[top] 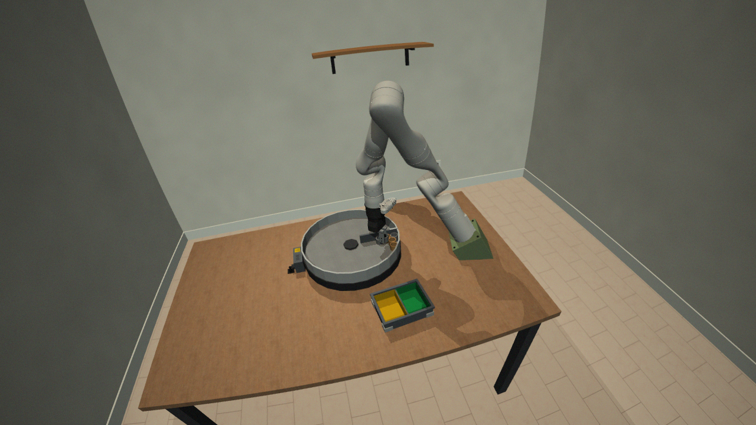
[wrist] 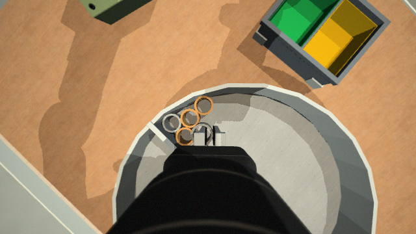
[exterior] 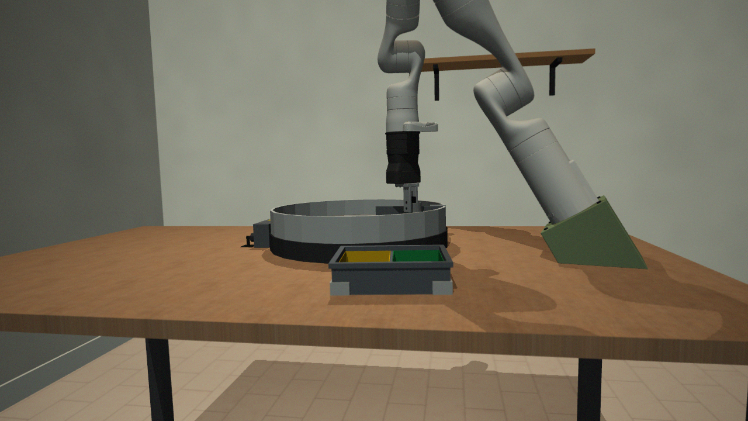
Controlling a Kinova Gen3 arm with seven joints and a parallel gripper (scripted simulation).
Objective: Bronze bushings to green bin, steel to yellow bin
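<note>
Now: hand 5 cm short of the bin, 29 cm to the right of it and 8 cm above it. The rest, counted from my hand: grey turntable (12 cm ahead, 8 cm to the right, 5 cm below).
</note>
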